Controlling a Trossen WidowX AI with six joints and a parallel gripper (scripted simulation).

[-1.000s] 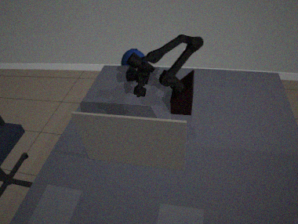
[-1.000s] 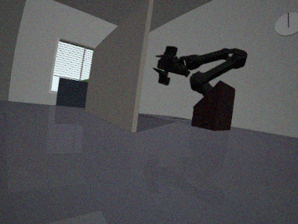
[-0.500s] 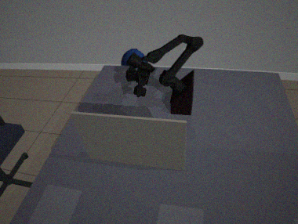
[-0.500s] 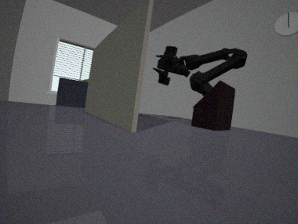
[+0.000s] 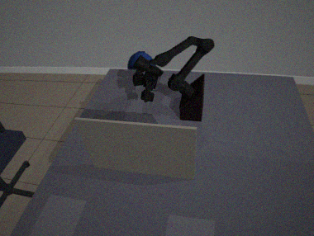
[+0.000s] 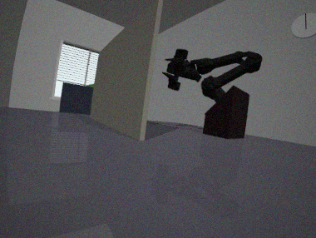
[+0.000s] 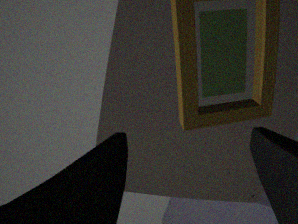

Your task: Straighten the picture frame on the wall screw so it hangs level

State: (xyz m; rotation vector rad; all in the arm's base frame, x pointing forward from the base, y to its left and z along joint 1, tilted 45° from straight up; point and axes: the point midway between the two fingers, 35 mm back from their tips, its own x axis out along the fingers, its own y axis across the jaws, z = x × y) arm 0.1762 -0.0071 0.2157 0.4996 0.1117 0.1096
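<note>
The picture frame is 200 mm ahead of my gripper tip, 90 mm below it and 10 mm to the left of it. Also, from my gripper tip: wall panel 210 mm ahead, 110 mm below, 30 mm to the left.
</note>
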